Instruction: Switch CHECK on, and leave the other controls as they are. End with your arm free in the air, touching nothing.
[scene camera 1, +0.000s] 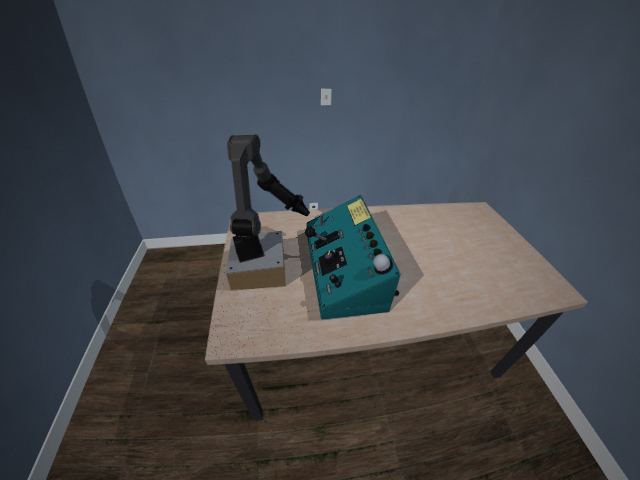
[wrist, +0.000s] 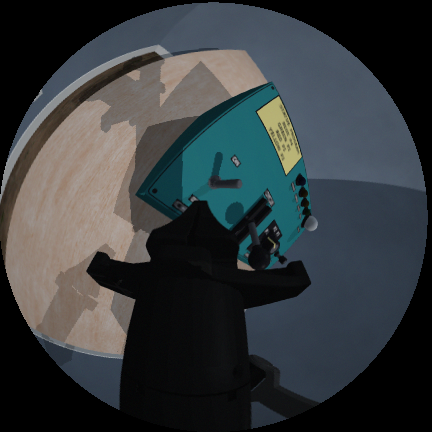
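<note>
The teal control panel (scene camera 1: 356, 289) (wrist: 215, 135) stands on the table. Its grey toggle lever (scene camera 1: 323, 220) (wrist: 227, 183), near the far left corner, leans toward the ON label (wrist: 235, 160). Two small plates show by the lever's other side in the wrist view; their words are not readable, so the name CHECK cannot be read. My gripper (scene camera 1: 308, 213) (wrist: 200, 208) is shut and holds nothing. Its tips are in the air just off the panel's far left corner, and appear apart from the lever. In the wrist view the gripper covers part of the panel's lower edge.
A ball-ended slider lever (scene camera 1: 310, 232) (wrist: 258, 256) sticks out beside the toggle. A black rotary knob (scene camera 1: 328, 255), a small black joystick (scene camera 1: 335, 281), several dark lamps and a white dome (scene camera 1: 382, 262) (wrist: 310, 223) are further along. A yellow note (scene camera 1: 358, 211) (wrist: 280, 135) is on the panel.
</note>
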